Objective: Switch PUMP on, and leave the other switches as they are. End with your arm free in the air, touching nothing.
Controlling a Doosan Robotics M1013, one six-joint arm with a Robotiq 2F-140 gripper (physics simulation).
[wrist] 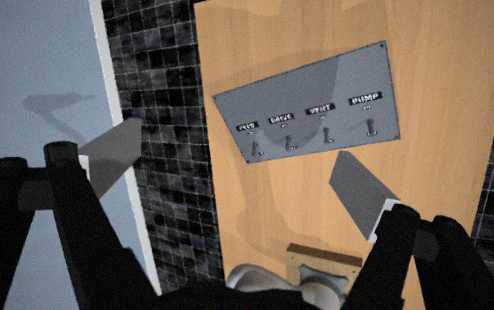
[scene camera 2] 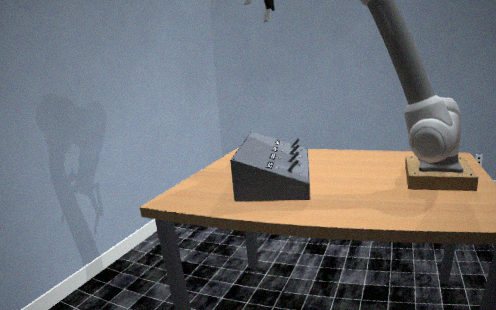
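Seen in the pictures: gripper, fingertip midpoint: (wrist: 240,152) (scene camera 2: 257,12); arm's base, link origin: (wrist: 321,288) (scene camera 2: 439,165).
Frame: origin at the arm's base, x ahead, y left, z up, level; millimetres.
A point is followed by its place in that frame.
Note:
A grey sloped switch box (scene camera 2: 270,182) @[x 599, y 352, z 15 mm] (wrist: 300,90) @[x 747, y 110, z 79 mm] stands on the table. In the wrist view its labels run FEED, DRIVE, VENT, PUMP from left to right. The PUMP switch (wrist: 370,126) @[x 656, y -81, z 54 mm] is rightmost, below its label (wrist: 365,98) @[x 730, y -59, z 56 mm]. The VENT switch (wrist: 326,135) @[x 620, y 32, z 55 mm], DRIVE switch (wrist: 288,143) @[x 583, y 144, z 56 mm] and FEED switch (wrist: 255,148) @[x 551, y 258, z 51 mm] stand left of it. All the levers lean alike, toward the box's low edge in the scene view. Small marks beside them are unreadable. My gripper (scene camera 2: 257,10) @[x 748, y 15, z 639 mm] (wrist: 240,152) @[x 748, y 15, z 639 mm] is open and empty, high above the table and apart from the box.
The wooden table (scene camera 2: 350,210) @[x 317, y 373, z -54 mm] (wrist: 440,75) @[x 790, y -241, z -54 mm] carries the arm's base block (scene camera 2: 440,181) @[x 6, y 141, z -20 mm] (wrist: 325,255) @[x 140, y 3, z -23 mm], on the box's low-edge side. A blue wall (scene camera 2: 140,100) (wrist: 45,50) rises beyond the table. The arm's grey link (scene camera 2: 400,50) @[x 160, y 219, z 445 mm] slants upward from the base.

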